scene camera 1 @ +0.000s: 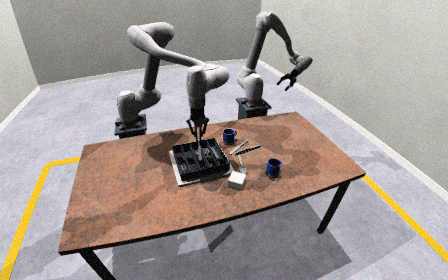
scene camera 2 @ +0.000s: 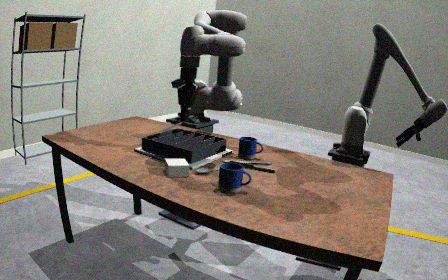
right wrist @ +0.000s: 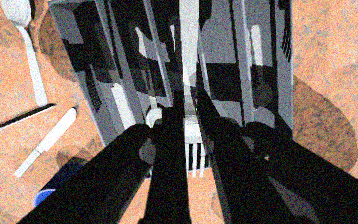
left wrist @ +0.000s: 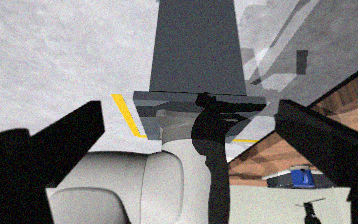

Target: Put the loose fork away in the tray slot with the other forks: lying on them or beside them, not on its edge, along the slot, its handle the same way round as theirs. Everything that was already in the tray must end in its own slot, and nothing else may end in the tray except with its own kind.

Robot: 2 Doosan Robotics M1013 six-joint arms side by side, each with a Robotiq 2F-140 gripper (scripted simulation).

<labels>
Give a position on a black tray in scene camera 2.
201,146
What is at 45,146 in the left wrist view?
My left gripper.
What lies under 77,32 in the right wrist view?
A black tray.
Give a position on a mug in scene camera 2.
230,174
</labels>
